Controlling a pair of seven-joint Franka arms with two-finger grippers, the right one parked.
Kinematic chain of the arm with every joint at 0, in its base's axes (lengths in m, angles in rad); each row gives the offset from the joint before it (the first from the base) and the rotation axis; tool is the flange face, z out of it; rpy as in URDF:
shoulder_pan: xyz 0 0 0.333 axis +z
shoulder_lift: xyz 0 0 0 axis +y
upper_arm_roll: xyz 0 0 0.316 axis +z
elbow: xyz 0.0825 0 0 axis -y
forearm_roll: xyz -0.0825 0 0.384 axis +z
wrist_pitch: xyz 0 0 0 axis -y
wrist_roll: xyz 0.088 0 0 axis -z
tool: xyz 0 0 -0.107 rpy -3.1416 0 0
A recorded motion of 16 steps. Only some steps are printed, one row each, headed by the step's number.
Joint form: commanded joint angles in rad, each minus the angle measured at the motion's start. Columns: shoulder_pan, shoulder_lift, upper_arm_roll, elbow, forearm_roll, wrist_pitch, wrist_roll.
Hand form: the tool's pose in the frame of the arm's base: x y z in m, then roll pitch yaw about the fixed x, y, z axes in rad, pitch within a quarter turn. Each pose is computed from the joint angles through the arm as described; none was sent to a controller.
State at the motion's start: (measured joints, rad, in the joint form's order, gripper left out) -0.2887 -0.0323 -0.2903 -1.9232 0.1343 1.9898 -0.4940
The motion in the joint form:
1: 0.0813 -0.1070 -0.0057 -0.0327 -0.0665 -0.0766 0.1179
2: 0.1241 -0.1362 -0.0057 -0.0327 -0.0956 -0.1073 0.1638
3: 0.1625 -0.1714 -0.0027 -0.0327 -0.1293 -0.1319 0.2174
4: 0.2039 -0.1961 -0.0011 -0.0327 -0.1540 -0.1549 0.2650
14: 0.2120 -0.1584 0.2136 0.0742 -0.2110 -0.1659 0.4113
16: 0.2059 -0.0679 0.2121 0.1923 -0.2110 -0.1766 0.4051
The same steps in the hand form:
1: 0.4628 -0.2574 0.5430 -3.0751 -0.1218 -0.1504
2: 0.4636 -0.2366 0.5544 -3.0875 -0.1105 -0.1418
3: 0.4619 -0.2173 0.5692 -3.1069 -0.1107 -0.1428
4: 0.4621 -0.1976 0.5788 -3.1193 -0.1060 -0.1402
14: 0.5079 -0.0883 0.6163 3.0654 -0.1588 -0.0514
16: 0.5364 -0.0956 0.6258 3.0557 -0.1747 -0.0533

